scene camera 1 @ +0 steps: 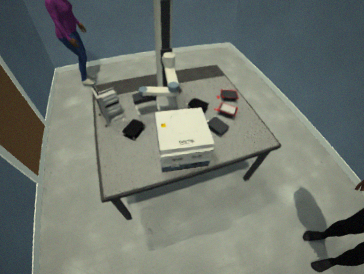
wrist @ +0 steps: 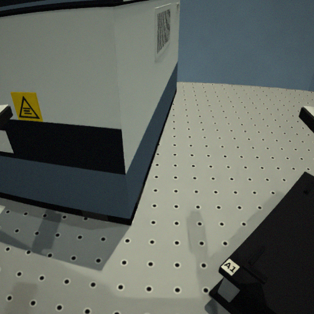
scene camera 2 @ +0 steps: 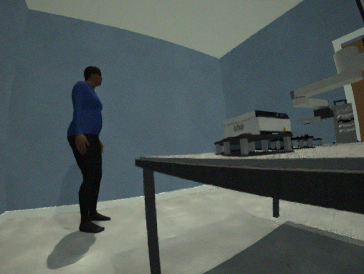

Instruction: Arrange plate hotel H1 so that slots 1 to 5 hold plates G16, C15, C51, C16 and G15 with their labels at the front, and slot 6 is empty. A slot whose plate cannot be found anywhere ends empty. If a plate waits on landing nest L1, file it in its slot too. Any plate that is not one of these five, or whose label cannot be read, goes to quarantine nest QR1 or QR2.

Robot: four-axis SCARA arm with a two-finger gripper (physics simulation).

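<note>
My gripper [scene camera 1: 148, 108] [scene camera 2: 309, 121] [wrist: 155, 89] is open and empty, above the table between the plate hotel and the white instrument. Plate hotel H1 [scene camera 1: 101, 106] [scene camera 2: 342, 135] stands at the left in scene camera 1, with several pale plates in it. Their labels and exact slots cannot be read. Two red-edged nests stand at the right. The farther nest [scene camera 1: 229, 94] shows a dark top; a white plate [scene camera 1: 228, 109] lies on the nearer one. A dark grey nest [scene camera 1: 218, 126] stands right of the instrument; I cannot tell whether it is L1.
The large white instrument [scene camera 1: 184, 131] [scene camera 2: 257, 123] [wrist: 65, 65] stands near the table's middle. A black nest [scene camera 1: 133, 129] [wrist: 280, 250], with label A1 [wrist: 230, 266] beside it, is between hotel and instrument. Another black nest [scene camera 1: 198, 104] stands behind the instrument. Two people stand off the table.
</note>
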